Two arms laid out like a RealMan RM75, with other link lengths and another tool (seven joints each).
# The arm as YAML. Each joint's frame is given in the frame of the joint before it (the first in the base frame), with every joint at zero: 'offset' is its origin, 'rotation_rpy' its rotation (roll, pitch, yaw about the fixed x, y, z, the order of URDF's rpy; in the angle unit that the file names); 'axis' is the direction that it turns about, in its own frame. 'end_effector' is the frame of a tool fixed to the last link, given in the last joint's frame.
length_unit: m
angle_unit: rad
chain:
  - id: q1
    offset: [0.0, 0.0, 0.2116]
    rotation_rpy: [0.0, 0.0, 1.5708]
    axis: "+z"
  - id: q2
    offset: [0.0, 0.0, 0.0]
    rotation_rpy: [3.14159, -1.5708, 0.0]
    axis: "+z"
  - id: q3
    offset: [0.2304, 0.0, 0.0]
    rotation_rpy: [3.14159, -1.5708, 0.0]
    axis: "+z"
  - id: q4
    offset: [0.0, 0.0, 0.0]
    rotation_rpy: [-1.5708, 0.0, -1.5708]
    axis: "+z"
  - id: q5
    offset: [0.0, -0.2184, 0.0]
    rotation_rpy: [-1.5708, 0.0, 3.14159]
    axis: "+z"
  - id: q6
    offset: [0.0, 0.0, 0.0]
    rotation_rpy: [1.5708, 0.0, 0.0]
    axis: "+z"
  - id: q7
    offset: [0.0, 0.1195, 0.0]
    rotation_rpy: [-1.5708, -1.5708, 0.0]
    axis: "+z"
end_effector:
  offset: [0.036, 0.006, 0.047]
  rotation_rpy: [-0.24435, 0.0, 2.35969]
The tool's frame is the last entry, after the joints.
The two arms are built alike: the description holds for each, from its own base.
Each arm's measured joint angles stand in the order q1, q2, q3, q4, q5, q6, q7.
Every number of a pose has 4 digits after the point. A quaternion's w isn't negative.
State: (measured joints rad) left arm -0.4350 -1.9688 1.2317 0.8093 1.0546 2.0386 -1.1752; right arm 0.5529 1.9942 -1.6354 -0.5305 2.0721 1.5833 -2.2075
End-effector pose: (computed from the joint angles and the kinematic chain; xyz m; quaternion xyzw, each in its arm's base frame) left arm -0.1365 0.2326 0.0313 0.3595 0.7067 0.2722 0.5452; right arm 0.1461 0.2536 -0.0832 -0.3693 -0.8771 0.0358 0.3051
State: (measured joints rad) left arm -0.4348 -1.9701 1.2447 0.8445 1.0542 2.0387 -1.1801; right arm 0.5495 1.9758 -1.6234 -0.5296 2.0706 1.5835 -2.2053
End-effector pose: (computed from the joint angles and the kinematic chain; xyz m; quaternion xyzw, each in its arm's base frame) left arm -0.1321 0.2309 0.0314 0.3727 0.7030 0.2618 0.5462; right arm 0.1514 0.2577 -0.0769 -0.3713 -0.8772 0.0249 0.3033
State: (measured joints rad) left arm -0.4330 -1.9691 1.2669 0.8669 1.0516 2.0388 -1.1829; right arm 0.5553 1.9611 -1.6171 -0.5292 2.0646 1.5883 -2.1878
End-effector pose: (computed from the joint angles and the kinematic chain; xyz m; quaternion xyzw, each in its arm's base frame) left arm -0.1295 0.2282 0.0302 0.3803 0.7023 0.2496 0.5476; right arm 0.1533 0.2607 -0.0719 -0.3743 -0.8781 0.0241 0.2972
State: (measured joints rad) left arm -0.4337 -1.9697 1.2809 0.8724 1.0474 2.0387 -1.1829; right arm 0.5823 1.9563 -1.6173 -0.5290 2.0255 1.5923 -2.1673
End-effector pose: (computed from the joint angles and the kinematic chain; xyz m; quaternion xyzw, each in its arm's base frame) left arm -0.1280 0.2269 0.0288 0.3821 0.7016 0.2436 0.5499; right arm 0.1513 0.2616 -0.0730 -0.3669 -0.8878 0.0343 0.2756
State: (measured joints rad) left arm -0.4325 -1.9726 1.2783 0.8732 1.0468 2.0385 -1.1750; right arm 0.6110 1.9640 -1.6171 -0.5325 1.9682 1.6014 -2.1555
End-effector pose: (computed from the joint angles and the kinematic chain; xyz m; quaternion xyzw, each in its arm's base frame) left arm -0.1278 0.2270 0.0284 0.3843 0.6987 0.2471 0.5505; right arm 0.1477 0.2588 -0.0781 -0.3514 -0.9006 0.0507 0.2507
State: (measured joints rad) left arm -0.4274 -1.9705 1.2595 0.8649 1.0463 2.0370 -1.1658; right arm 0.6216 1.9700 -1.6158 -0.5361 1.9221 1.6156 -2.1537
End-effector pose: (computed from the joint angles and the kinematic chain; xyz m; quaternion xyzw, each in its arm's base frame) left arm -0.1306 0.2288 0.0307 0.3833 0.6969 0.2609 0.5471; right arm 0.1483 0.2541 -0.0812 -0.3398 -0.9091 0.0634 0.2326
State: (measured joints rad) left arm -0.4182 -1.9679 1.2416 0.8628 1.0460 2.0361 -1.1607; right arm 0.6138 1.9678 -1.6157 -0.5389 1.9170 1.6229 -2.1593
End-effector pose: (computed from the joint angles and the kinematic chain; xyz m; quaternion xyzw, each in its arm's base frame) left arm -0.1338 0.2298 0.0335 0.3823 0.6958 0.2735 0.5431; right arm 0.1509 0.2520 -0.0803 -0.3380 -0.9099 0.0645 0.2316
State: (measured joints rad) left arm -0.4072 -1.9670 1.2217 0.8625 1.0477 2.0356 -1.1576; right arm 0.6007 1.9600 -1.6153 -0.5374 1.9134 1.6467 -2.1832
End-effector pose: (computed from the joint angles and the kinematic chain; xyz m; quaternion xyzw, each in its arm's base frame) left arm -0.1371 0.2304 0.0363 0.3805 0.6950 0.2861 0.5387; right arm 0.1566 0.2476 -0.0767 -0.3303 -0.9120 0.0675 0.2335
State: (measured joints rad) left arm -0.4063 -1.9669 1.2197 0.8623 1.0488 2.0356 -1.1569; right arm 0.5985 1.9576 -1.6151 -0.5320 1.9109 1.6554 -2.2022
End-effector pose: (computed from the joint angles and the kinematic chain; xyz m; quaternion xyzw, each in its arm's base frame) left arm -0.1375 0.2305 0.0364 0.3806 0.6951 0.2872 0.5381; right arm 0.1592 0.2461 -0.0760 -0.3241 -0.9140 0.0675 0.2346
